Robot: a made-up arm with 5 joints.
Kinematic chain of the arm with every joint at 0, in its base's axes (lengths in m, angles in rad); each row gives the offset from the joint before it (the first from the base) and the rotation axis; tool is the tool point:
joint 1: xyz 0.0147 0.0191 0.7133 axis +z
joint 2: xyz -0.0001 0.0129 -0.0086 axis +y
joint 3: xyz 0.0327 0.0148 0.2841 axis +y
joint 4: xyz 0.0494 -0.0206 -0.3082 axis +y
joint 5: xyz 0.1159 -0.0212 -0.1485 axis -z
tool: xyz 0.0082 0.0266 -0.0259
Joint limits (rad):
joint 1: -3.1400..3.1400
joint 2: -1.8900..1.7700
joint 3: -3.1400..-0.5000
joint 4: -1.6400..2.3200
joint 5: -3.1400..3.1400
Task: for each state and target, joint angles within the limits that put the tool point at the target. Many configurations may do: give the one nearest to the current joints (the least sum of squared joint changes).
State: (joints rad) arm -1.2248 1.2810 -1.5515 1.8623 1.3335
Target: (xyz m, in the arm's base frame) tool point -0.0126 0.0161 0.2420
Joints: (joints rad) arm -1.1309 1.7700 -1.3927 1.5577 1.7127
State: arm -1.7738 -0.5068 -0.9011 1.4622 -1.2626
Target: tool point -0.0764 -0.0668 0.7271
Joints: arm -2.3711 -0.6892 -0.6478 1.9734 -1.4127
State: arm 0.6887 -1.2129 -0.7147 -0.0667 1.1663
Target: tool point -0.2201 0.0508 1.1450
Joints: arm -0.1696 -1.8597 -0.6819 -0.3148 1.0646
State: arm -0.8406 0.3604 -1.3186 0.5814 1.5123
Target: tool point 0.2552 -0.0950 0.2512
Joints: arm -0.3707 1.1613 -1.0428 0.6609 1.4573
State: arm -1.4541 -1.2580 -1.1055 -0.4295 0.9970
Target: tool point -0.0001 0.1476 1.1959
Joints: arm -1.5031 -1.4942 -0.7091 -0.5584 0.9791
